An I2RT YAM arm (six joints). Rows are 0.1 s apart.
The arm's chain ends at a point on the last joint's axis. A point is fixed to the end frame.
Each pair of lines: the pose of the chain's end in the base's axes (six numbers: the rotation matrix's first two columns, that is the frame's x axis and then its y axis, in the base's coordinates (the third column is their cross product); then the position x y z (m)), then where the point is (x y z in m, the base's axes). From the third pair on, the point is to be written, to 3 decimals.
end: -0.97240 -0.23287 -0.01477 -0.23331 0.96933 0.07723 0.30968 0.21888 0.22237
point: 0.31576 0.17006 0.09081
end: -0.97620 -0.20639 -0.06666 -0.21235 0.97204 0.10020 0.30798 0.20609 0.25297
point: 0.31888 0.16156 0.12020
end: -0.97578 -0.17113 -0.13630 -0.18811 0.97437 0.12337 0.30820 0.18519 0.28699
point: 0.326 0.145 0.154
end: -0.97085 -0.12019 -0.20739 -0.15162 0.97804 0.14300 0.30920 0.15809 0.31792
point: 0.335 0.121 0.185
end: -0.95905 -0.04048 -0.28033 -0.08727 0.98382 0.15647 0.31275 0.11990 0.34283
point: 0.345 0.084 0.211
